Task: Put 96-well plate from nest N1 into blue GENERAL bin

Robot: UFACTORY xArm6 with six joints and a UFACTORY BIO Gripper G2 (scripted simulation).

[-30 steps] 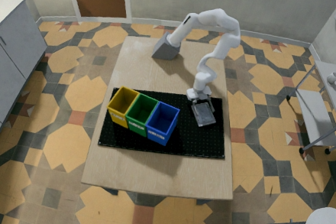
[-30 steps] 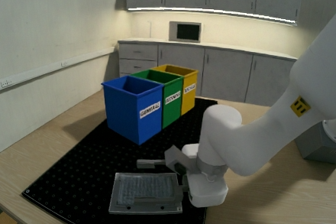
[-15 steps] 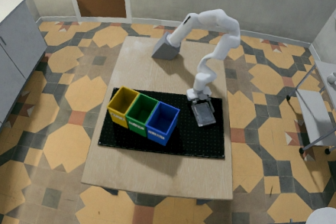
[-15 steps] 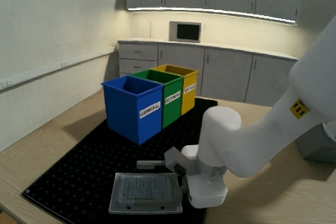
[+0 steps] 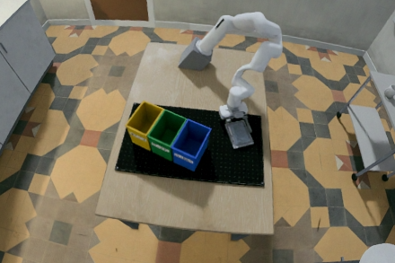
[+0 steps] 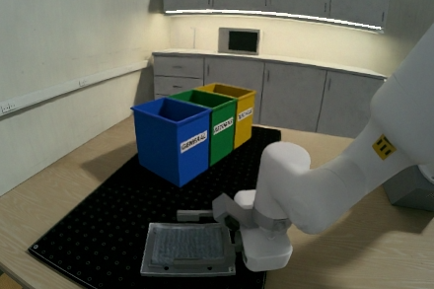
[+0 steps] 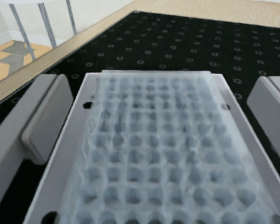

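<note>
My hand is 20 mm above the clear 96-well plate. Also, from my hand: green bin (160 mm ahead, 370 mm to the right, 50 mm above); grey plate nest N1 (30 mm below); blue general bin (180 mm ahead, 240 mm to the right, 50 mm above).
</note>
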